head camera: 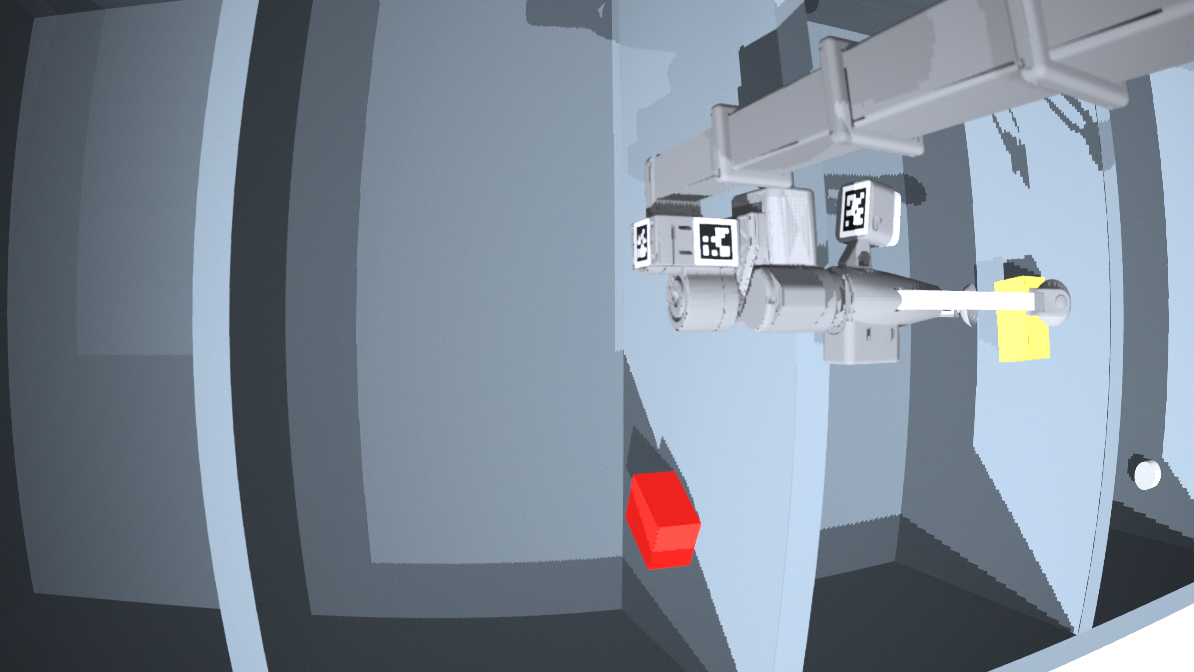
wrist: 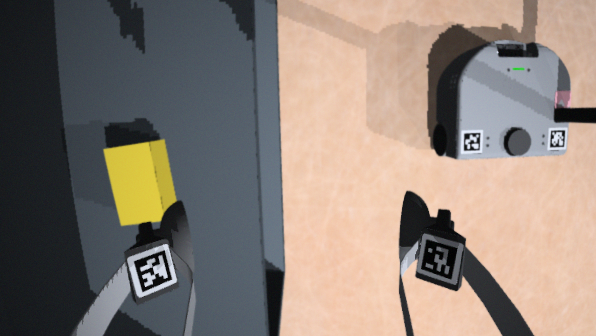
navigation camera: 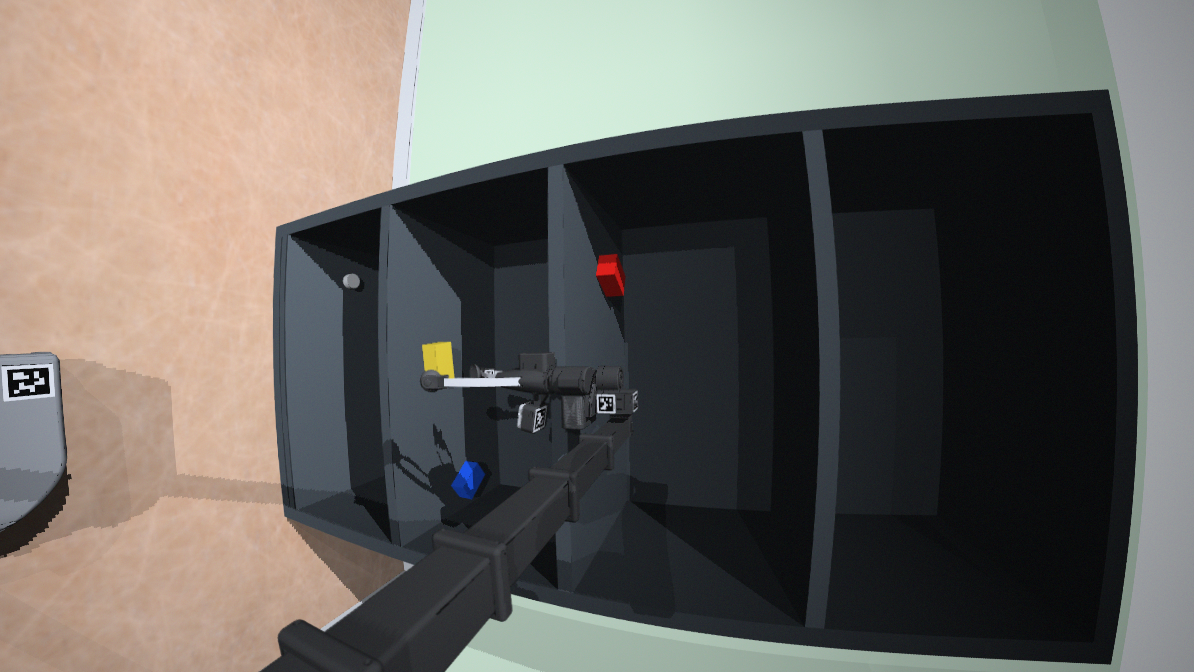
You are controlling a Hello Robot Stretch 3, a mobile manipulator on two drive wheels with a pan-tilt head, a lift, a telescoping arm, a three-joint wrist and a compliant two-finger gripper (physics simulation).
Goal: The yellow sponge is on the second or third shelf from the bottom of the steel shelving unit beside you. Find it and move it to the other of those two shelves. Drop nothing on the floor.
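Frame: origin at the robot's base, x ahead, y left, z up, level; centimetres.
Seen in the pictures: gripper, fingertip midpoint: (head camera: 1021, 304) (navigation camera: 447, 376).
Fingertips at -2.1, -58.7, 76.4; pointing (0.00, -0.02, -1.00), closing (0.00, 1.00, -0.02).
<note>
Pixels of each thing's top centre, then the offset from my fingertips to it, as dx, dy, dz. "*": a spot on its surface instead. Level surfaces: height alone.
- yellow sponge at its top centre: (head camera: 1011, 319) (navigation camera: 444, 361) +1.1, -20.5, -18.5
- bottom at a spot on its surface: (head camera: 1036, 467) * +19.9, -18.7, -23.0
- third shelf at its surface level: dz +22.7
- red block at its top centre: (head camera: 640, 522) (navigation camera: 620, 275) +21.5, -30.3, +27.2
- blue block at its top centre: (navigation camera: 474, 480) -35.2, -30.0, -18.5
- white cylinder at its top centre: (head camera: 1144, 475) (navigation camera: 353, 280) +28.0, -28.2, -66.3
The yellow sponge (head camera: 1011, 335) (navigation camera: 436, 357) (wrist: 134, 185) lies on the second shelf from the bottom (head camera: 1036, 467) (navigation camera: 417, 275) (wrist: 220, 125). My gripper (head camera: 1009, 302) (navigation camera: 454, 377) (wrist: 295, 221) is open and empty and points downward. In the wrist view, one finger overlaps the sponge's near corner, while the other finger and the space between the fingertips show over the floor, outside the shelf edge. In the head view, a finger hides part of the sponge. The third shelf (head camera: 751, 467) (navigation camera: 589, 308) is above, beside my wrist.
A red block (head camera: 664, 519) (navigation camera: 610, 275) stands on the third shelf. A blue block (navigation camera: 468, 480) is on the second shelf near my arm. A white cylinder (head camera: 1147, 474) (navigation camera: 351, 281) stands on the bottom shelf. My base (wrist: 505, 110) stands on the floor outside the unit.
</note>
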